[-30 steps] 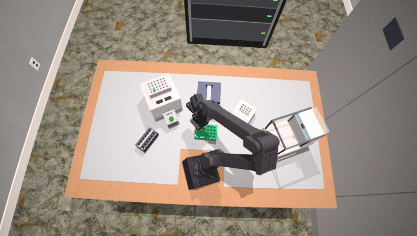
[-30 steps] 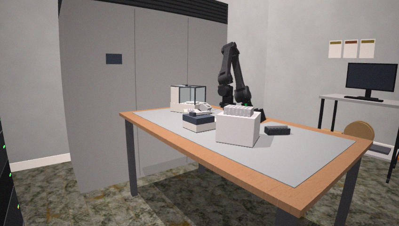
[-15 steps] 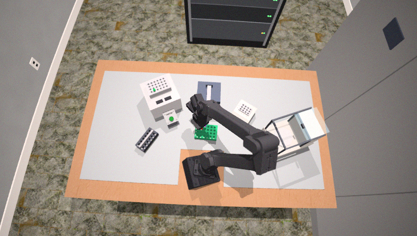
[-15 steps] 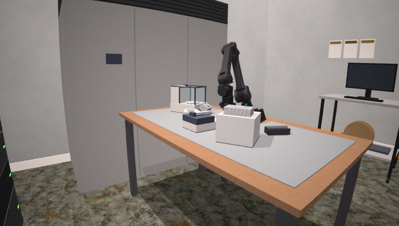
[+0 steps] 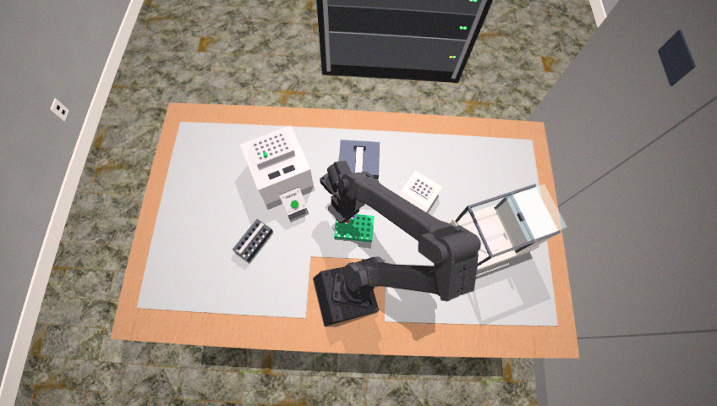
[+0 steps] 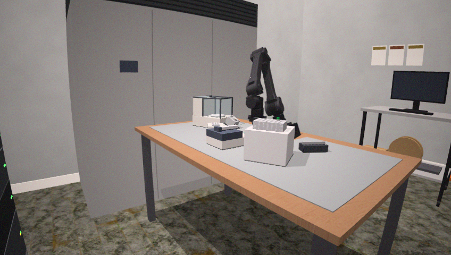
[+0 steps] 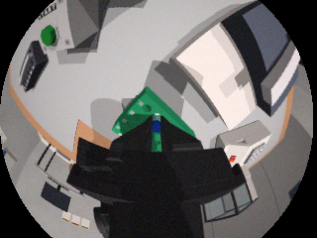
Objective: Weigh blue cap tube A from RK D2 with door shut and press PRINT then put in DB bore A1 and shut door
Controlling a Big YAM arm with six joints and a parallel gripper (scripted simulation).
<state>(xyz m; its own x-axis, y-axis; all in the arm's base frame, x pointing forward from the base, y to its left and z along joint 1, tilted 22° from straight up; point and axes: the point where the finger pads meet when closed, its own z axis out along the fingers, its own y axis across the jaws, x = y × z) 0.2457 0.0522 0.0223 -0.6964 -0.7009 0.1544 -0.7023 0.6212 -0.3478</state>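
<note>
The green rack RK is 3 cm to the right of my hand, 3 cm below it and 3 cm behind it. Also, from my hand: black magnet block 30 cm to the left, 11 cm behind, 3 cm below; then white print key 33 cm to the right, 9 cm behind, 2 cm above; then dry block DB 24 cm to the right, 9 cm ahead, 2 cm below.
</note>
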